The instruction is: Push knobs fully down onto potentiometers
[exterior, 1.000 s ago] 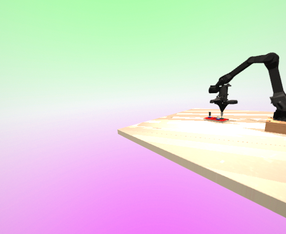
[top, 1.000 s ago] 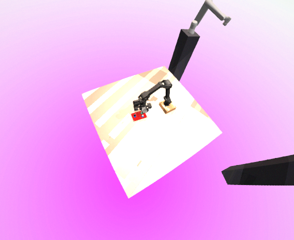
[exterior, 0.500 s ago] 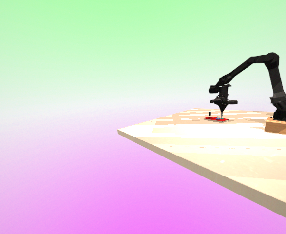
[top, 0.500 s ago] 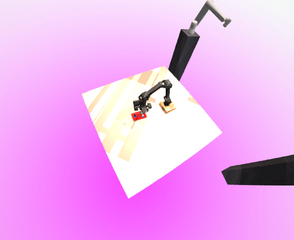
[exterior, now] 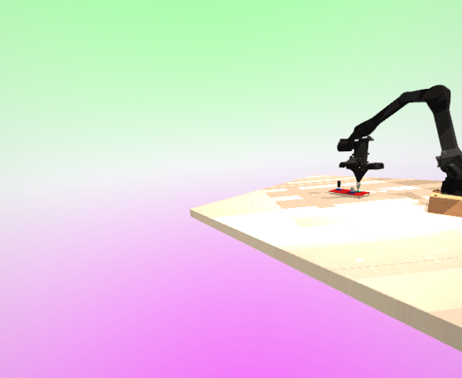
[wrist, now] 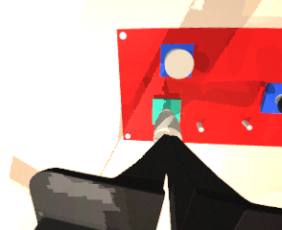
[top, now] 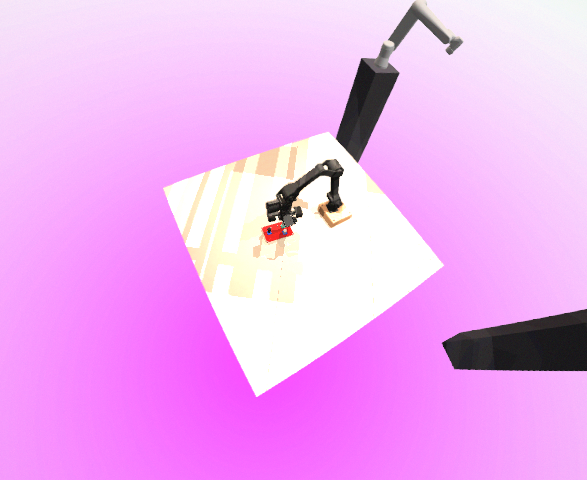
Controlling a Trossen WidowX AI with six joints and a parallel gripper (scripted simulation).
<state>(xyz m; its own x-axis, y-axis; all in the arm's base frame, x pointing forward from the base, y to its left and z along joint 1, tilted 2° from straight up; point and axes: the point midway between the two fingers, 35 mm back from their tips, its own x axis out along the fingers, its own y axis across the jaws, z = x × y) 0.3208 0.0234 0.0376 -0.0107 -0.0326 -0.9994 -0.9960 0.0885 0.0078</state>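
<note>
Now: the black knob 90 mm ahead of my gripper tip, 20 mm to the left of it and 10 mm below it. Round my gripper tip: grey knob 10 mm below.
</note>
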